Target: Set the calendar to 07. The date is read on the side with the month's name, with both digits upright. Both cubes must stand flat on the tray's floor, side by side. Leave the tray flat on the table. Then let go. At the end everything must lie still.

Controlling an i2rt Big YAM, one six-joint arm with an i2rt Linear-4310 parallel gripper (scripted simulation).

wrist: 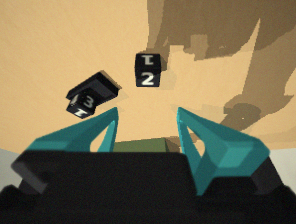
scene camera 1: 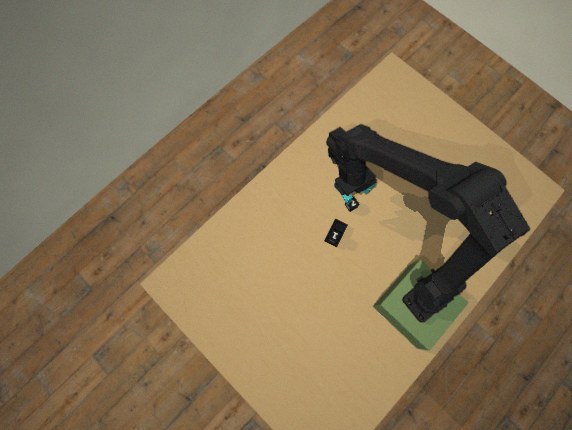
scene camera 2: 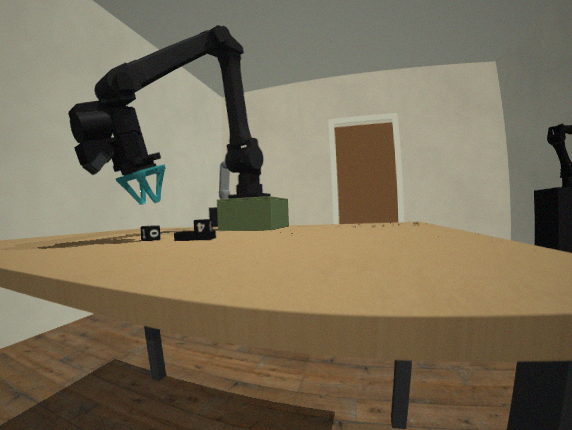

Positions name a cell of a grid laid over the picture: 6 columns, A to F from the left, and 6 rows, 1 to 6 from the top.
Labels:
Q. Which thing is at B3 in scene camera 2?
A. My gripper.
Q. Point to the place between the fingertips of my gripper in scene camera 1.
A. At D3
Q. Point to a black tray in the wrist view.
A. B3

